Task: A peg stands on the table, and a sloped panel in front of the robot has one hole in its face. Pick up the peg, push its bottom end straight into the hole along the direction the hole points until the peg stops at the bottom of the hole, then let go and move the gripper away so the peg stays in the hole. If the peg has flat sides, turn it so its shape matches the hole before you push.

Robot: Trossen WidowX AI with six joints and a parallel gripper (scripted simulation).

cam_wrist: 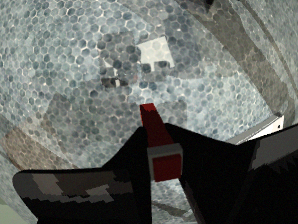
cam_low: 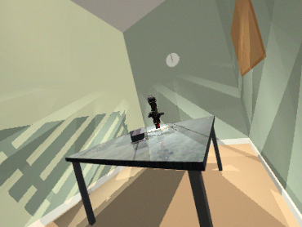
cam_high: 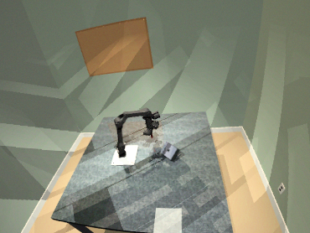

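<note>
The panel is 140 mm ahead of my gripper tip, 180 mm to the right of it and 60 mm below it. From my gripper tip the other things lie so: red peg: 20 mm above.
</note>
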